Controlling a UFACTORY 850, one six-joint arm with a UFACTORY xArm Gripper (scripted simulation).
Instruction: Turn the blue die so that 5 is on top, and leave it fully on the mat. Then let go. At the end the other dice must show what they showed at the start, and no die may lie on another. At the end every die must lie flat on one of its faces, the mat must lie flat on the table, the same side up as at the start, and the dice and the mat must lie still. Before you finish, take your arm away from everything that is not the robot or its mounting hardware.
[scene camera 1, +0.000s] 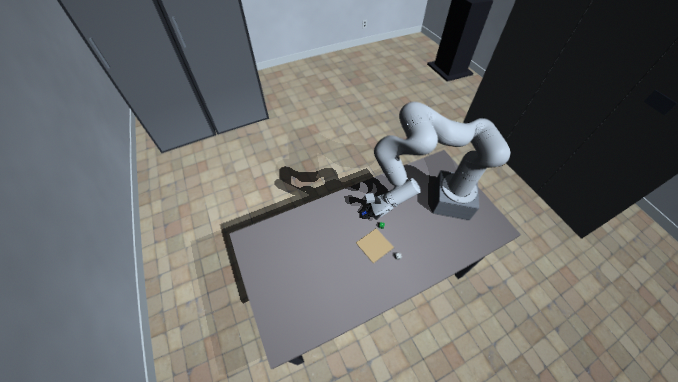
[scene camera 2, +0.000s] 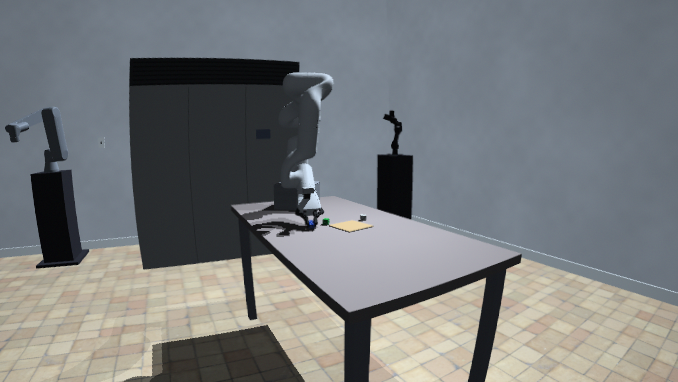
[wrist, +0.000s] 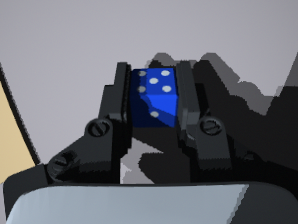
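Note:
The wrist view takes in a blue die (wrist: 154, 97) as well as the gripper (wrist: 153, 81).

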